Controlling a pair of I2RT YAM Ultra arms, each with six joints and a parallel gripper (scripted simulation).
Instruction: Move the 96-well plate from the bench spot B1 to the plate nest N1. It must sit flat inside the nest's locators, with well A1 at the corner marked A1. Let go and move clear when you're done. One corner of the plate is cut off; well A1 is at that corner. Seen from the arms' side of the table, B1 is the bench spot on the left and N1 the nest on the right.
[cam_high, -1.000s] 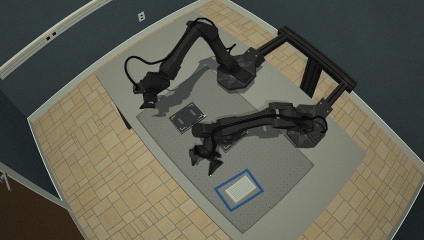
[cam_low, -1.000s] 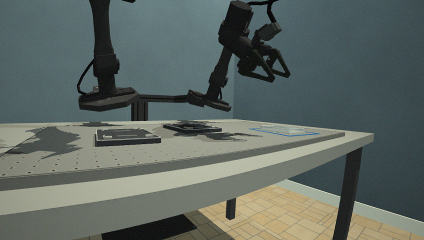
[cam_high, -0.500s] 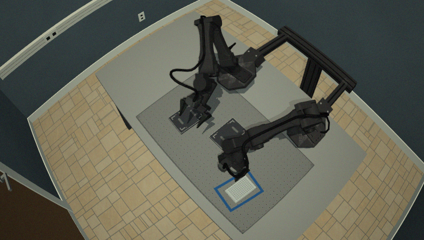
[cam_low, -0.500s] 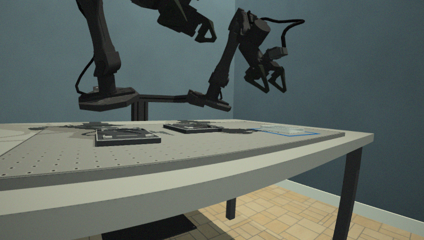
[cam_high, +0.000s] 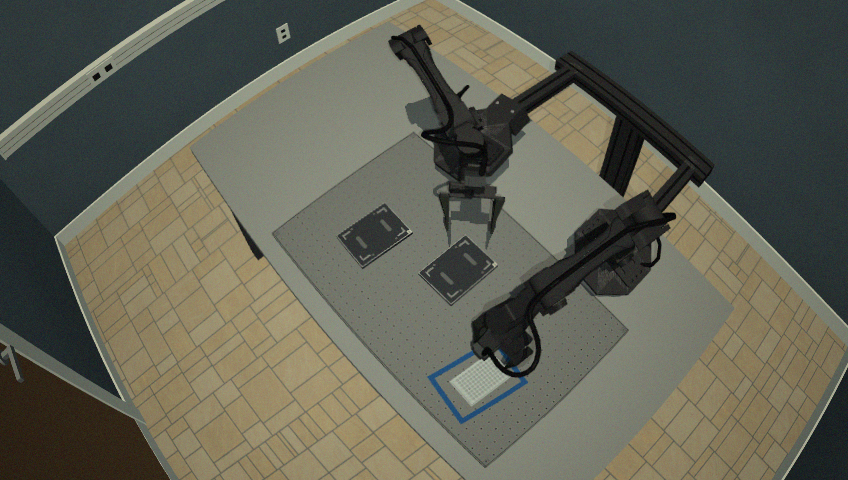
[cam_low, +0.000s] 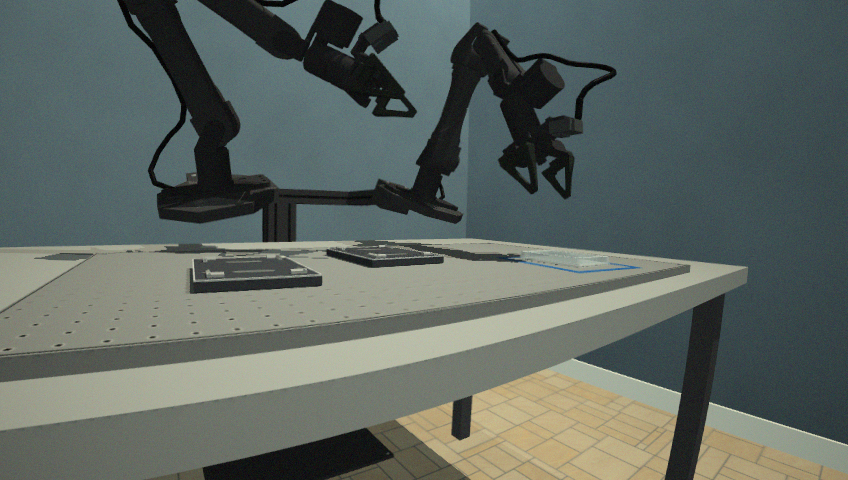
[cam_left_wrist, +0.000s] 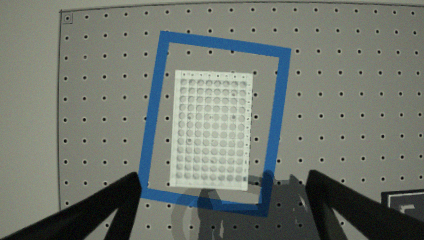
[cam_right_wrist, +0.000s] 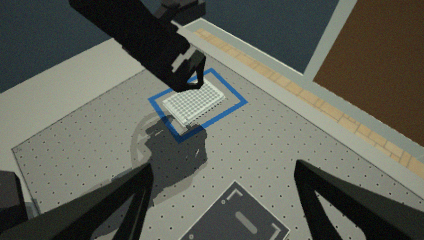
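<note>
My left hand is 11 cm above the 96-well plate, 3 cm short of it and 1 cm to the right of it. Round my left hand: A1 label: 22 cm behind, 18 cm to the right, 11 cm below.
</note>
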